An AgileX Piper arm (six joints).
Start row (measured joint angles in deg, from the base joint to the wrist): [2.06 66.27 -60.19 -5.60 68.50 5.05]
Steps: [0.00 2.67 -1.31 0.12 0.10 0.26]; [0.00 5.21 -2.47 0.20 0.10 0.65]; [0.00 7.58 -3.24 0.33 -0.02 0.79]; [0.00 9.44 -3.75 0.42 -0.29 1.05]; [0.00 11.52 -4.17 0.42 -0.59 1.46]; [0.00 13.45 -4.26 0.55 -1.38 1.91]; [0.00 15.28 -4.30 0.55 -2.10 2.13]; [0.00 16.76 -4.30 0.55 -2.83 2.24]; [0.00 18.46 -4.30 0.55 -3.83 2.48]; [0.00 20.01 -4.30 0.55 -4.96 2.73]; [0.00 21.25 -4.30 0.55 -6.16 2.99]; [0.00 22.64 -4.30 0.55 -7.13 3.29]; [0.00 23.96 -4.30 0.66 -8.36 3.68]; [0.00 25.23 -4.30 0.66 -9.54 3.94]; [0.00 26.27 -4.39 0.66 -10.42 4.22]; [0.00 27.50 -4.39 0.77 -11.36 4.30]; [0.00 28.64 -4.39 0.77 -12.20 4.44]
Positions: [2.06 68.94 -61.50 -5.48 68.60 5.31]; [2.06 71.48 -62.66 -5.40 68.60 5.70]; [2.06 73.85 -63.43 -5.27 68.48 5.84]; [2.06 75.71 -63.94 -5.18 68.21 6.10]; [2.06 77.79 -64.36 -5.18 67.91 6.51]; [2.06 79.72 -64.45 -5.05 67.12 6.96]; [2.06 81.55 -64.49 -5.05 66.40 7.18]; [2.06 83.03 -64.49 -5.05 65.67 7.29]; [2.06 84.73 -64.49 -5.05 64.67 7.53]; [2.06 86.28 -64.49 -5.05 63.54 7.78]; [2.06 87.52 -64.49 -5.05 62.34 8.04]; [2.06 88.91 -64.49 -5.05 61.37 8.34]; [2.06 90.23 -64.49 -4.94 60.14 8.73]; [2.06 91.50 -64.49 -4.94 58.96 8.99]; [2.06 92.54 -64.58 -4.94 58.08 9.27]; [2.06 93.77 -64.58 -4.83 57.14 9.35]; [2.06 94.91 -64.58 -4.83 56.30 9.49]
